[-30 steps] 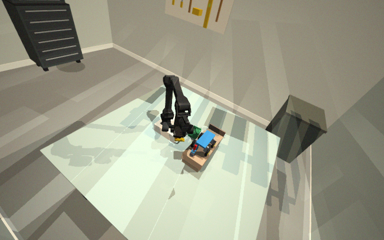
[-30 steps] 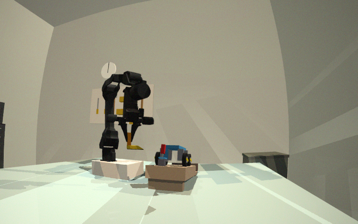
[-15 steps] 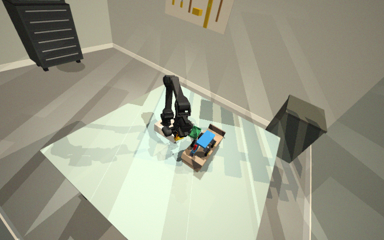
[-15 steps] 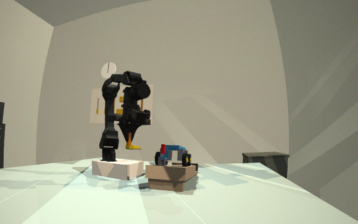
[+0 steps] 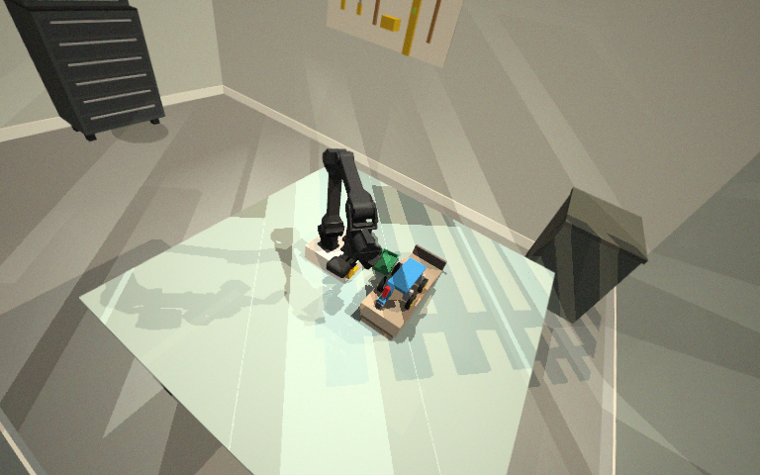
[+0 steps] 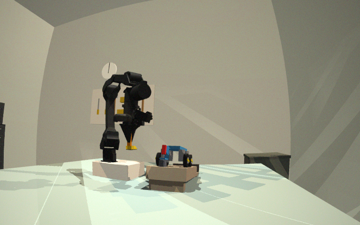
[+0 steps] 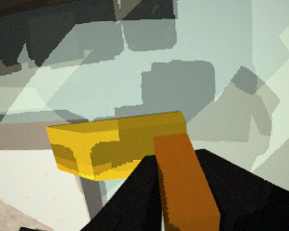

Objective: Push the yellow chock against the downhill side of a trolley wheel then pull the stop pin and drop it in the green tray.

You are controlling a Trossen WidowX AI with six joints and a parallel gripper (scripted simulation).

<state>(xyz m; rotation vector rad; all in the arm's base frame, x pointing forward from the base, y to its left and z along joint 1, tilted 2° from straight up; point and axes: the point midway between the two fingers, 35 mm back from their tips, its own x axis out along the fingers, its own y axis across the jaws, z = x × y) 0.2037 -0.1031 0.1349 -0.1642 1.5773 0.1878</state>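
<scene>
Right now the yellow chock is 10 mm behind my gripper tip, 20 mm to the left of it and 10 mm below it. From my gripper tip the other things lie so: blue trolley (130 mm ahead, 160 mm to the left, 60 mm below); then tan ramp (130 mm ahead, 160 mm to the left, 130 mm below); then red-headed stop pin (130 mm ahead, 40 mm to the left, 40 mm below).
</scene>
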